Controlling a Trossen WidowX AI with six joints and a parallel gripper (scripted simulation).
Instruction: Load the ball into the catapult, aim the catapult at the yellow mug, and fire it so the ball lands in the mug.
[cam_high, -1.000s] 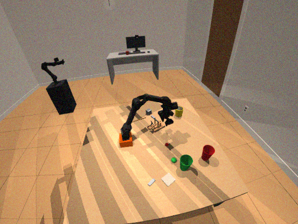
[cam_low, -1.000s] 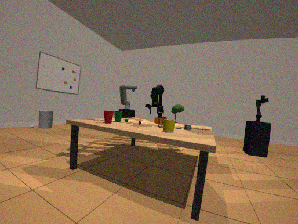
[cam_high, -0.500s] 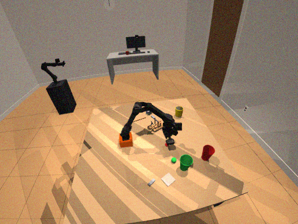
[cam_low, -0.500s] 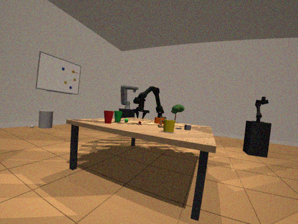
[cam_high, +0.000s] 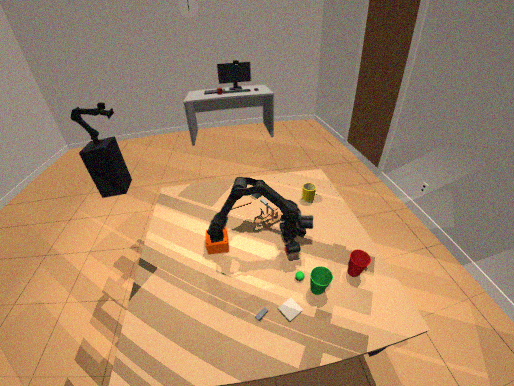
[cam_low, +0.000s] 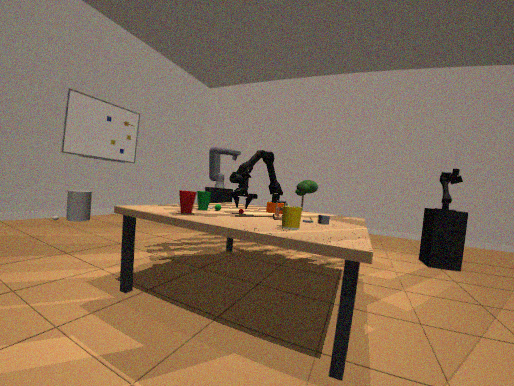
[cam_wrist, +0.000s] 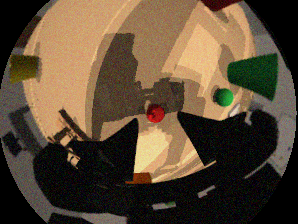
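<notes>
My gripper tip is 20 mm above the red ball. Also, from my gripper tip: green cup 250 mm to the right, 60 mm ahead; green ball 170 mm to the right, 10 mm below; wooden catapult 250 mm to the left, 50 mm behind, 20 mm above.
</notes>
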